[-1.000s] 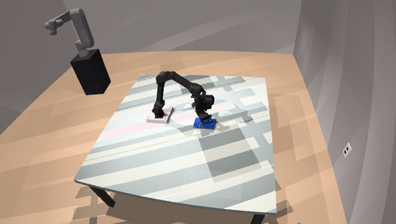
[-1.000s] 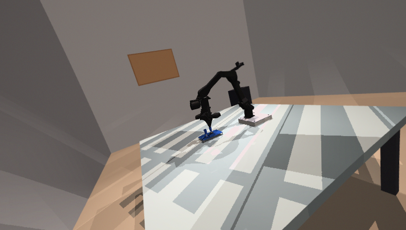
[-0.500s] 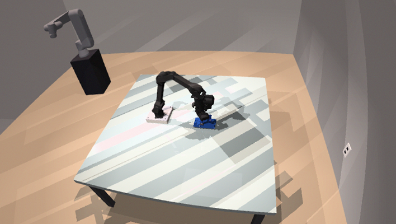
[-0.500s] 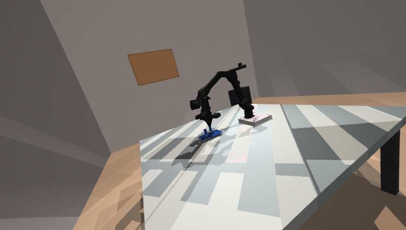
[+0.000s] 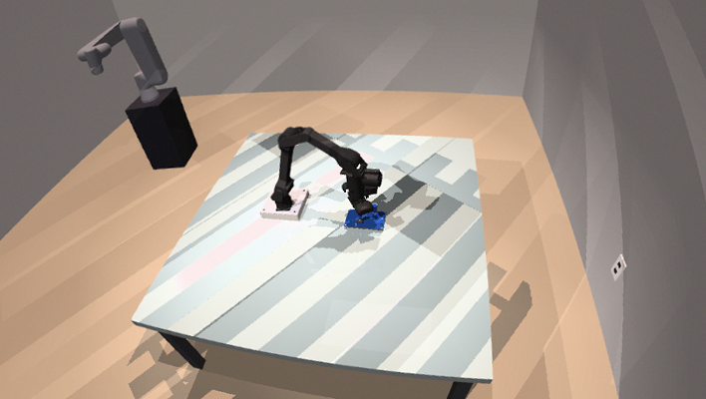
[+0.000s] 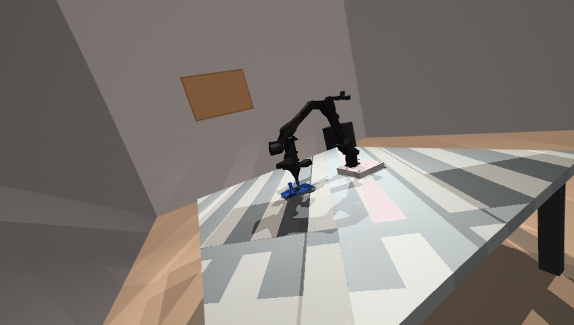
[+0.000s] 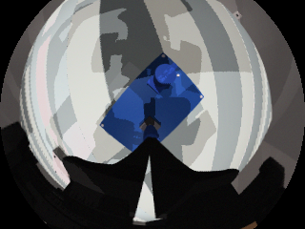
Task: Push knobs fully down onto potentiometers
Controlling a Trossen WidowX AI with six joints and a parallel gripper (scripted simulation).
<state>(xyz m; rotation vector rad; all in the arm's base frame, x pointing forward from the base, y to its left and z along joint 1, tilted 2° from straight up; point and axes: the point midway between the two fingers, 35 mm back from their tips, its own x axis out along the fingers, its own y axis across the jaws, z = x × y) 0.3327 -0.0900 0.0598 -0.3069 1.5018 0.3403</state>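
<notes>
My gripper tip is 6 cm short of the blue knob and 3 cm to the right of it.
</notes>
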